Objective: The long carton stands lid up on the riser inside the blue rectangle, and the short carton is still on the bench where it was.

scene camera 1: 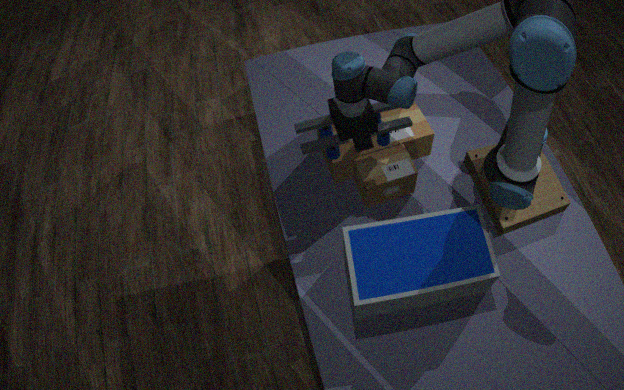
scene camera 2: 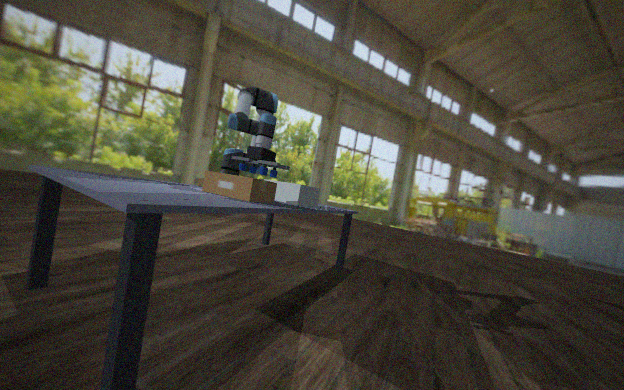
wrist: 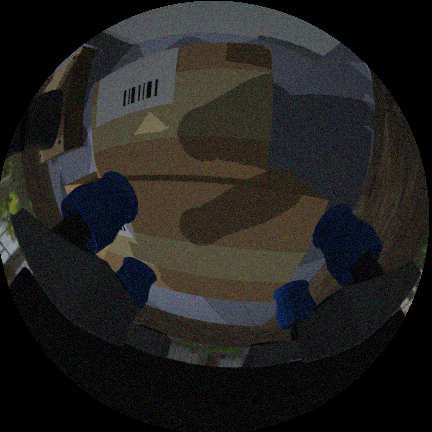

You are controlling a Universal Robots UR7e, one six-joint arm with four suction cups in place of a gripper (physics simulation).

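Frame: origin at the arm's base, x ahead, y left, z up, level; centimetres.
Where they show: hand, its tool point: (scene camera 2: 257, 173) (wrist: 221, 260); arm's base, origin of its link: (wrist: 51, 118).
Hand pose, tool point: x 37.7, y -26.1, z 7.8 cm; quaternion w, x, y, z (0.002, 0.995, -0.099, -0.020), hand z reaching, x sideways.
Observation:
Each offset is from my tool point to the top centre of the thing. Level surfaces: height alone.
The long carton {dx -8.0, dy -2.4, dz -2.7 cm} (scene camera 1: 424, 142) (scene camera 2: 240, 192) (wrist: 225, 260) lies on the bench, behind the short carton in scene camera 1. The short carton {dx -3.8, dy +10.2, dz -2.7 cm} (scene camera 1: 372, 172) (wrist: 225, 100) stands on the bench close beside it, its labelled top up. The riser (scene camera 1: 425, 312) is a grey block with a blue rectangle {dx +1.2, dy +36.9, dz -0.9 cm} (scene camera 1: 420, 257) on top and no carton on it. My gripper (scene camera 1: 356, 142) (scene camera 2: 257, 171) (wrist: 220, 255) hangs low over the long carton near the short one; a small gap seems to show below its blue cups, and it carries nothing. The exact cup clearance is partly hidden.
The riser stands on the bench {dz -13.0 cm} (scene camera 1: 575, 280) (scene camera 2: 115, 190) in front of the short carton. The arm's wooden base plate (scene camera 1: 547, 210) is to the right of the cartons. The bench's left edge runs close to the long carton's end.

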